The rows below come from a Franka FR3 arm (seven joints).
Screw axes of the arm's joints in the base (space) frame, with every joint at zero. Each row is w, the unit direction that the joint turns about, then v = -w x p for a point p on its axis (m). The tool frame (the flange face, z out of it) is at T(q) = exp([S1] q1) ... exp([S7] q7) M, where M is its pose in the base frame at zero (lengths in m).
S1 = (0, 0, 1, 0, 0, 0)
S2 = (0, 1, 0, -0.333, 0, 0)
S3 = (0, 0, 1, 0, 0, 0)
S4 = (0, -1, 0, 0.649, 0, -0.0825)
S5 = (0, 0, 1, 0, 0, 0)
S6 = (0, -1, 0, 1.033, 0, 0)
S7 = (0, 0, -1, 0, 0.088, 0)
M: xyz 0.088 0 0.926 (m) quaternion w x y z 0 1 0 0
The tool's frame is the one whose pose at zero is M.
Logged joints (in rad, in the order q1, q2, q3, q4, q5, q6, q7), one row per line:
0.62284 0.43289 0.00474 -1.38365 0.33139 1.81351 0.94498
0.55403 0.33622 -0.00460 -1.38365 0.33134 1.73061 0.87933
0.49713 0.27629 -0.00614 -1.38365 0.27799 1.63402 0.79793
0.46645 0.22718 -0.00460 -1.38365 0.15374 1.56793 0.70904
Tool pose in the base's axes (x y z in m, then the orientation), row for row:
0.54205 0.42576 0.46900 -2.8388 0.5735 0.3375
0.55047 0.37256 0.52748 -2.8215 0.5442 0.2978
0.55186 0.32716 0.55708 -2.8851 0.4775 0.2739
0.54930 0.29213 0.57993 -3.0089 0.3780 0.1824
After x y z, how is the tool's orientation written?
As a rotation vector, in radians.
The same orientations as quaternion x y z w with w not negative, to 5 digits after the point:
-0.96741 0.19544 0.11501 0.11268
-0.96889 0.18688 0.10226 0.12601
-0.97715 0.16172 0.09277 0.10205
-0.98908 0.12426 0.05996 0.05176

